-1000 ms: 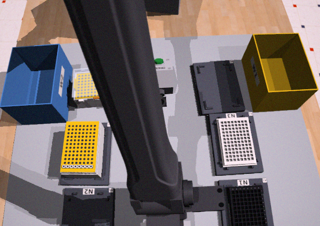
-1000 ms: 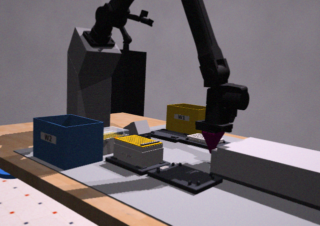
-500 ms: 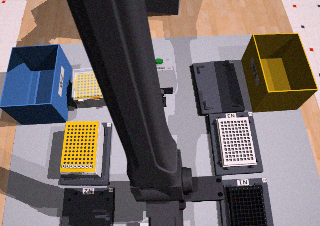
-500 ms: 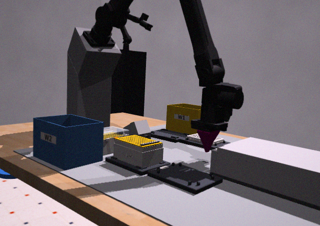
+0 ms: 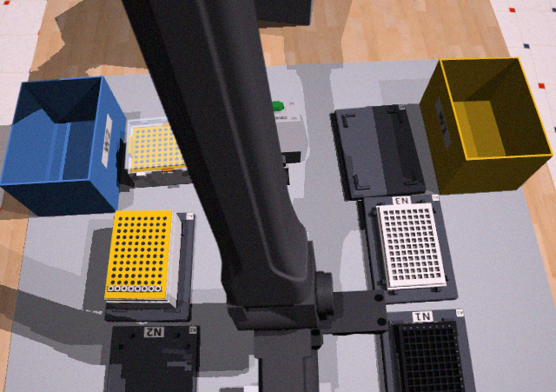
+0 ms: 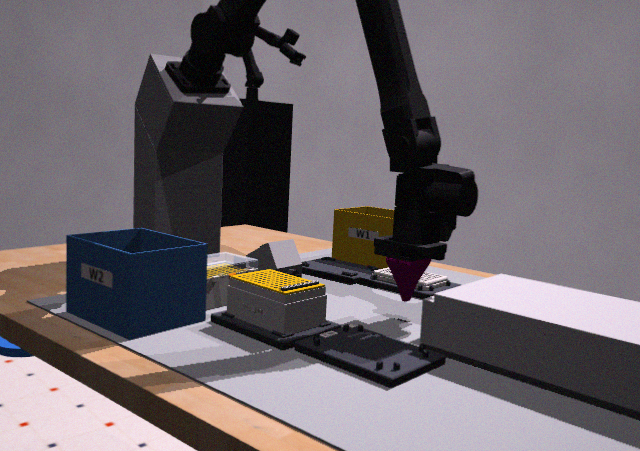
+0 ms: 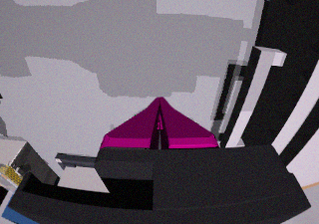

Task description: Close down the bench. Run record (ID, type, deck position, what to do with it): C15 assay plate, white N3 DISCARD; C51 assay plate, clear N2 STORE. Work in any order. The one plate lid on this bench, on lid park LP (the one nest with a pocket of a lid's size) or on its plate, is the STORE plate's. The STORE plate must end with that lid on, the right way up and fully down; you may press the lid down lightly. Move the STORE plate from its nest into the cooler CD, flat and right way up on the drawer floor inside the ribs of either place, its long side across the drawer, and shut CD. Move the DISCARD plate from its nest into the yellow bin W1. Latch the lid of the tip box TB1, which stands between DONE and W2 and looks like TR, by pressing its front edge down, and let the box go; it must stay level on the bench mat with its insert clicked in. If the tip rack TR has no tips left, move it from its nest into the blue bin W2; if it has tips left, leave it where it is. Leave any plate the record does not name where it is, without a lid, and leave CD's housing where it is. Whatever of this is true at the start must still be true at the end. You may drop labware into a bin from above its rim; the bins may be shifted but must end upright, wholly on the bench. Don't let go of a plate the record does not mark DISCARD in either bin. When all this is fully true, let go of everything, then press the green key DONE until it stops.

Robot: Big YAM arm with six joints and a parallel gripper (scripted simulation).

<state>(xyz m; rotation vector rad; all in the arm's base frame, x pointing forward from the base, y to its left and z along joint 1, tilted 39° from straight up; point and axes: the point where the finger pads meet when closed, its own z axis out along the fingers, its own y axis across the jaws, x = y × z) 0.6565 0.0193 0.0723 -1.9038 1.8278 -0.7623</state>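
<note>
Right now my hand is 19 cm to the right of the white plate, 12 cm past it and 2 cm above it. From my hand the other things lie so: clear plate (18 cm ahead, 2 cm below); plate lid (18 cm ahead, 1 cm below); nest N2 (18 cm to the right, 7 cm ahead, 3 cm below).
</note>
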